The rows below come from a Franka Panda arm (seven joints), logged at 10 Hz.
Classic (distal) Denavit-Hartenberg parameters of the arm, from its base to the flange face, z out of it. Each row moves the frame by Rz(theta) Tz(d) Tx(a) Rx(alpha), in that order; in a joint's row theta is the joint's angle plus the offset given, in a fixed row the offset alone. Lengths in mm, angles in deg.
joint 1: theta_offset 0, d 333, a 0, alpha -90
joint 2: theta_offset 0, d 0, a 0, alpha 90
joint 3: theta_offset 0, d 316, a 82.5, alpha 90
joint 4: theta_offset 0, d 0, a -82.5, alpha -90
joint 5: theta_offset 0, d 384, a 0, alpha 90
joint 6: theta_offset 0, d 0, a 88, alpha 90
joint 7: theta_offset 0, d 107, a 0, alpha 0
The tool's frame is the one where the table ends.
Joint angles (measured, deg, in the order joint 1, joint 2, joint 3, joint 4, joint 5, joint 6, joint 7), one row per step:
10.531, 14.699, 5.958, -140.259, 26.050, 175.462, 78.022
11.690, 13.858, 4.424, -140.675, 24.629, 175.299, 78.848
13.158, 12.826, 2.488, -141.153, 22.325, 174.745, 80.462
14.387, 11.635, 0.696, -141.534, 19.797, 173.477, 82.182
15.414, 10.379, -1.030, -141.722, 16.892, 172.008, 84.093
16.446, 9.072, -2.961, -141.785, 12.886, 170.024, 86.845
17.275, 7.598, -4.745, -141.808, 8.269, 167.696, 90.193
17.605, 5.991, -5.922, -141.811, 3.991, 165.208, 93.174
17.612, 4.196, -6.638, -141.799, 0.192, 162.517, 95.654
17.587, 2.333, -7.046, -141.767, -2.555, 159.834, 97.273
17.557, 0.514, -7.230, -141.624, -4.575, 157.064, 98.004
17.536, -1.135, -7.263, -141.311, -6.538, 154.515, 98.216
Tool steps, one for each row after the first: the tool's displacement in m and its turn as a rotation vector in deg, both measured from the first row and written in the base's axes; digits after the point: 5 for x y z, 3 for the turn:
-0.00047, -0.00193, 0.00492, -0.607, -0.410, 0.230
-0.00133, -0.00336, 0.01060, -1.313, -0.580, 0.497
-0.00224, -0.00481, 0.01685, -1.924, -0.291, 0.852
-0.00210, -0.00671, 0.02445, -2.587, -0.051, 1.193
-0.00179, -0.00899, 0.03232, -3.558, 0.513, 1.499
-0.00196, -0.01149, 0.04105, -4.742, 1.226, 1.606
-0.00280, -0.01411, 0.05042, -5.983, 1.940, 1.708
-0.00431, -0.01678, 0.06089, -7.270, 2.629, 1.852
-0.00637, -0.01869, 0.07196, -8.367, 3.230, 2.078
-0.00854, -0.01978, 0.08322, -9.437, 3.825, 2.678
-0.01009, -0.01982, 0.09468, -10.712, 4.125, 3.781

